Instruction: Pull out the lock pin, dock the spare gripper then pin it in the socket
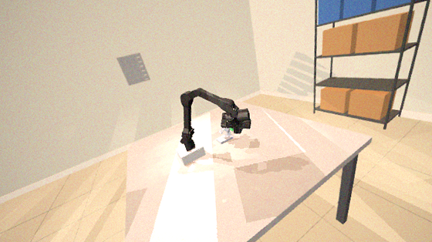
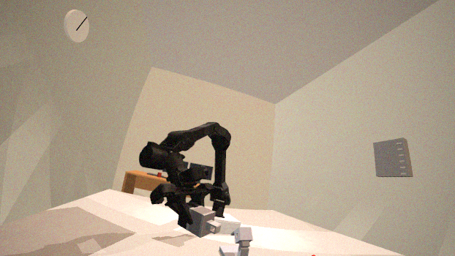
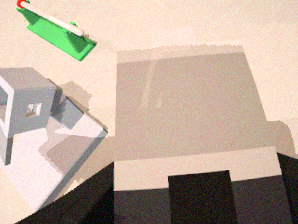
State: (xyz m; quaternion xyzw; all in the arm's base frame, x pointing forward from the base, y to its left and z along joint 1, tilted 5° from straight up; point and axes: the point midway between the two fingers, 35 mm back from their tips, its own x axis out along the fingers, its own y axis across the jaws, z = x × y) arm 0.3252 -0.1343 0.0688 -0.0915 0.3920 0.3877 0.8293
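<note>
Right now the mount is 14 cm to the left of my gripper tip, 7 cm below it and 5 cm behind it. Also, from my gripper tip: green part: 27 cm to the left, 10 cm below, 4 cm ahead; spare gripper: 1 cm above.
</note>
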